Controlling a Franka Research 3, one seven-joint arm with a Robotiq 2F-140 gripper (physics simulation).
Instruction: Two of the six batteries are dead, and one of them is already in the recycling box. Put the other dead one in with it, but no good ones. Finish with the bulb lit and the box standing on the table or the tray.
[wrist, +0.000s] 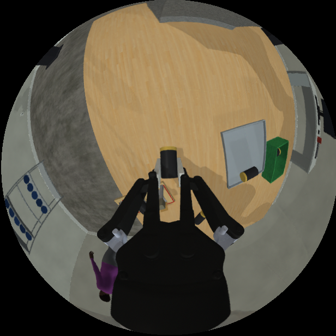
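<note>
My gripper (168, 163) is shut on a black battery (169, 162) with a gold end, held above the wooden table. A green recycling box (273, 167) stands at the right, beside the tray, and part of a battery (279, 151) shows inside it. Another black battery (249, 174) with a gold end lies at the near right edge of the grey tray (242, 124). A battery (200, 217) shows partly behind the right finger. The circuit board (120, 200) with red wire (169, 193) is partly hidden behind the fingers. Whether the bulb is lit cannot be seen.
The wooden table (165, 75) has a grey area (60, 130) along its left. A person in purple (107, 276) is at the bottom left. A rack with blue round items (42, 176) stands at the far left. A grey bench (303, 125) is beyond the box at the right.
</note>
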